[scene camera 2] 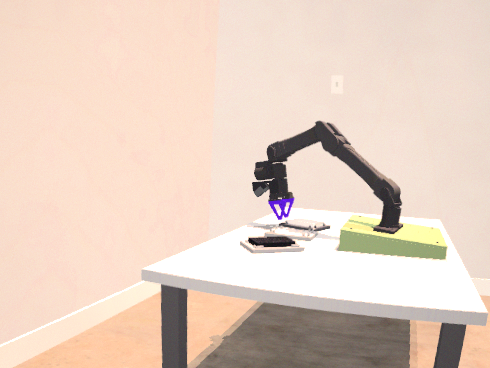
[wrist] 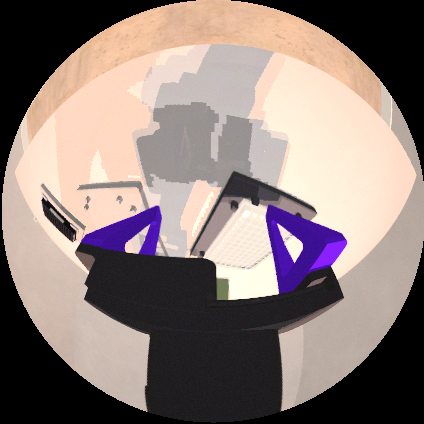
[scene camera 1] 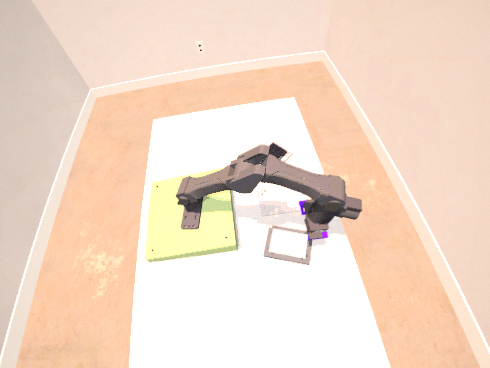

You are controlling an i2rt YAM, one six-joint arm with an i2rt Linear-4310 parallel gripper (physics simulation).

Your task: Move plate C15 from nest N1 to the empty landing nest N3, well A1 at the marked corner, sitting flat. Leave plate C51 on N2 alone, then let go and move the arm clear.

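Note:
A white plate [scene camera 1: 289, 243] [scene camera 2: 306, 224] [wrist: 240, 237] lies in a dark nest [scene camera 1: 286, 259] [scene camera 2: 320, 229] [wrist: 251, 183]. A black plate [scene camera 1: 278, 150] [scene camera 2: 271, 242] [wrist: 58, 220] sits in a pale nest [scene camera 1: 288, 157] [scene camera 2: 277, 249]. Between them lies an empty pale nest [scene camera 1: 277, 200] [scene camera 2: 292, 236] [wrist: 107, 196] with small pins, partly in shadow. Plate labels and the marked corners cannot be read. My gripper [scene camera 1: 311, 221] [scene camera 2: 282, 217] [wrist: 213, 210] is open with nothing between its purple fingers. It hangs above the table, beside the dark nest and the empty nest; a finger overlaps the dark nest in the wrist view.
The arm stands on a green base block [scene camera 1: 215, 235] [scene camera 2: 392, 245] beside the nests. The arm's forearm passes over the area next to the empty nest in scene camera 1. The white table [scene camera 1: 240, 310] [scene camera 2: 320, 280] ends beyond the gripper, with a wall behind it.

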